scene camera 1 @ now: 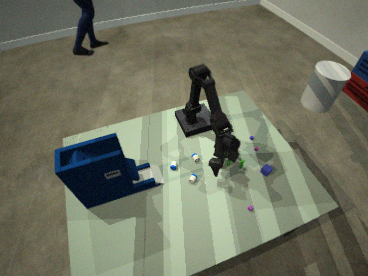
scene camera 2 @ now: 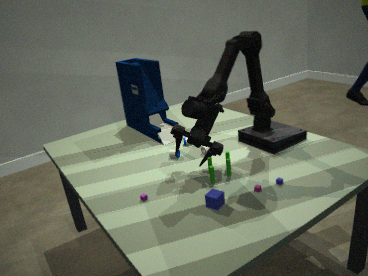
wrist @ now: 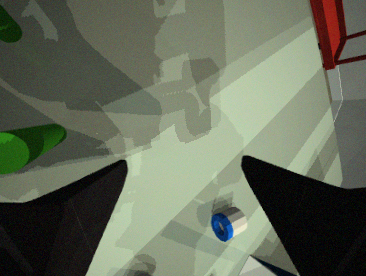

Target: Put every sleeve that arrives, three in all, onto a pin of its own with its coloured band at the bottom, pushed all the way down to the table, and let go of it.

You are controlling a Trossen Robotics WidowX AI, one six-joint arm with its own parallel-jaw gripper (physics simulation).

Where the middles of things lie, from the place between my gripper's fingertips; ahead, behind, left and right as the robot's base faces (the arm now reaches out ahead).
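Relative to the blue dispenser box (scene camera 1: 96, 171), my gripper is 12 cm below, 7 cm past and 46 cm to the left.
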